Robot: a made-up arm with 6 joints.
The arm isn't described. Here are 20 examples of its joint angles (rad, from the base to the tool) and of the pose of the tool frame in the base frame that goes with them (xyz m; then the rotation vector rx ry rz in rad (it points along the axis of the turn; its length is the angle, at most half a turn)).
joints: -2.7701 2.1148 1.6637 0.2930 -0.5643 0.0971
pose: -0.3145 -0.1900 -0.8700 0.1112 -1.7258 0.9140
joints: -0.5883 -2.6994 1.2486 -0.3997 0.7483 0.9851
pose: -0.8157 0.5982 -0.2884 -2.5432 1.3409 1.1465
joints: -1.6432 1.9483 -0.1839 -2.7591 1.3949 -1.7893
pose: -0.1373 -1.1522 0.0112 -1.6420 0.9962 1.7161
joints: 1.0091 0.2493 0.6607 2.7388 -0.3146 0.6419
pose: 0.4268 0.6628 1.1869 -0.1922 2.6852 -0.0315
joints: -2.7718 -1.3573 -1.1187 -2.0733 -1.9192 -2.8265
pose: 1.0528 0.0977 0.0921 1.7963 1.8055 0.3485
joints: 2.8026 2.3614 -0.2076 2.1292 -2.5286 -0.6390
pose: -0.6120 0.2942 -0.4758 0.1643 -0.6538 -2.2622
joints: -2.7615 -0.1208 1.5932 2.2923 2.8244 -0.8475
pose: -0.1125 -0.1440 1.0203 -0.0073 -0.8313 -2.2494
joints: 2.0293 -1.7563 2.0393 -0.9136 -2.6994 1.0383
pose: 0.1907 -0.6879 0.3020 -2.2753 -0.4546 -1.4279
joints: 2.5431 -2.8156 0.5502 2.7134 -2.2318 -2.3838
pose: 0.5393 -0.3164 -0.5718 0.5072 1.6641 0.0735
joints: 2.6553 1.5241 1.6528 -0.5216 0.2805 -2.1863
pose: -0.5716 0.2290 -0.5226 -1.3929 0.7995 -2.2582
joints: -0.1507 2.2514 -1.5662 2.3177 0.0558 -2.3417
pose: 0.9182 -0.0674 0.3009 0.8721 -1.3558 -2.4707
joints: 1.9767 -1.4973 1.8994 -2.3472 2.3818 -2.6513
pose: 0.3140 -0.6330 0.5527 -1.3550 -2.1493 0.6536
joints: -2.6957 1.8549 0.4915 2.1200 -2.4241 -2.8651
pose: -0.7742 -0.2693 -0.3039 0.6863 -2.9100 -0.5753
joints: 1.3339 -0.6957 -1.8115 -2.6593 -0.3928 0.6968
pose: -0.3432 -0.8822 0.2574 -0.2798 -0.6511 1.5963
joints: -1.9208 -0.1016 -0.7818 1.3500 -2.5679 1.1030
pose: 0.0734 0.2663 0.9706 1.3690 -0.7006 1.4242
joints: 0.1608 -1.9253 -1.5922 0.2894 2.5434 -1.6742
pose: -0.6596 0.0511 -0.3126 -0.4367 0.8553 0.7728
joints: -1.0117 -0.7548 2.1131 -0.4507 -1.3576 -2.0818
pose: 0.1876 0.1112 1.0468 0.8528 1.5782 -0.3592
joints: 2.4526 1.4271 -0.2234 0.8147 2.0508 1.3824
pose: -1.0007 0.5183 0.2688 -1.7835 -0.8747 0.1893
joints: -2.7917 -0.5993 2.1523 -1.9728 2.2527 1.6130
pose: -0.0020 0.1179 0.8853 0.4555 -0.2345 -1.2971
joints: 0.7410 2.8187 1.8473 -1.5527 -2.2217 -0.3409
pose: -0.2556 0.1212 -0.4888 -0.2036 0.5240 -0.8083
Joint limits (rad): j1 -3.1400..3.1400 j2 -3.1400..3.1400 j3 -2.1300..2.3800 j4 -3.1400..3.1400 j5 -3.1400..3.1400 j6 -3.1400..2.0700
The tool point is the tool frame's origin. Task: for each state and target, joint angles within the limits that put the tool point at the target. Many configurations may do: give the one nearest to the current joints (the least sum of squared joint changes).
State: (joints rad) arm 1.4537 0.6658 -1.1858 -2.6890 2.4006 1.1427
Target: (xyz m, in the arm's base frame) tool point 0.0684 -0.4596 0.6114
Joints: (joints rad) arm 1.6587 -0.1592 -1.4797 -2.7120 2.1286 1.1253
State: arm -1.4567 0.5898 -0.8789 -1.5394 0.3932 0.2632
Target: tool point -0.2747 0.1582 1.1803
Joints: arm -0.7601 0.3410 -1.3280 -1.6933 0.9120 0.2453
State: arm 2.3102 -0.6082 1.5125 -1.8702 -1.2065 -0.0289
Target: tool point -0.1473 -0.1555 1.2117
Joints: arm 2.3430 -0.6713 1.1614 -2.2148 -0.7623 -0.1148
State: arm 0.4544 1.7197 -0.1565 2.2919 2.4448 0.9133
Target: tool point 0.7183 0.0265 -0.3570
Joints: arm -0.1365 2.3862 -0.4034 2.3807 2.9527 0.8916
